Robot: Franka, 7 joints.
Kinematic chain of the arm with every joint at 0, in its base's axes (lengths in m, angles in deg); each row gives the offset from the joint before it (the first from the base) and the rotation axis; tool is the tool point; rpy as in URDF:
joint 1: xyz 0 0 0.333 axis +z
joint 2: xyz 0 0 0 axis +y
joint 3: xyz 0 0 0.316 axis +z
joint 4: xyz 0.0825 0 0 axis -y
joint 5: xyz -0.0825 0 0.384 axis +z
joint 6: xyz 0 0 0 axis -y
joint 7: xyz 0.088 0 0 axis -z
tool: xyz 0 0 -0.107 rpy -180 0 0
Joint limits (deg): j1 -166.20..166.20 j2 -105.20..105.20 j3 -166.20..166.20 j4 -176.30..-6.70 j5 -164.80..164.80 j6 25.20..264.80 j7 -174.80..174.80
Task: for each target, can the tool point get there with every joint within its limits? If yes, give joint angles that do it. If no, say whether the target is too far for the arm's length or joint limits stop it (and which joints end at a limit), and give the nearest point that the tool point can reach.
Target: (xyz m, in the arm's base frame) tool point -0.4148 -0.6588 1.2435
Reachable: no: too far | nearest point -0.2971 -0.4718 0.9850 | short by 0.340 m
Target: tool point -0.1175 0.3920 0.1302
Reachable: yes | joints 38.05 45.89 66.79 -145.79 73.55 177.06 21.89
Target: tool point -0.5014 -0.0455 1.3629
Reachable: no: too far | nearest point -0.3752 -0.0341 1.1037 | short by 0.288 m
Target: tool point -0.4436 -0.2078 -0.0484
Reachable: yes | joints -106.89 71.58 -36.24 -110.68 -42.11 129.02 -128.53
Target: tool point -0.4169 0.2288 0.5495
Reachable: yes | joints 29.67 16.01 135.25 -111.64 -39.56 79.47 -129.25
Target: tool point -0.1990 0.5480 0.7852
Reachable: yes | joints -108.27 -5.02 -129.03 -80.75 -99.32 95.68 33.26
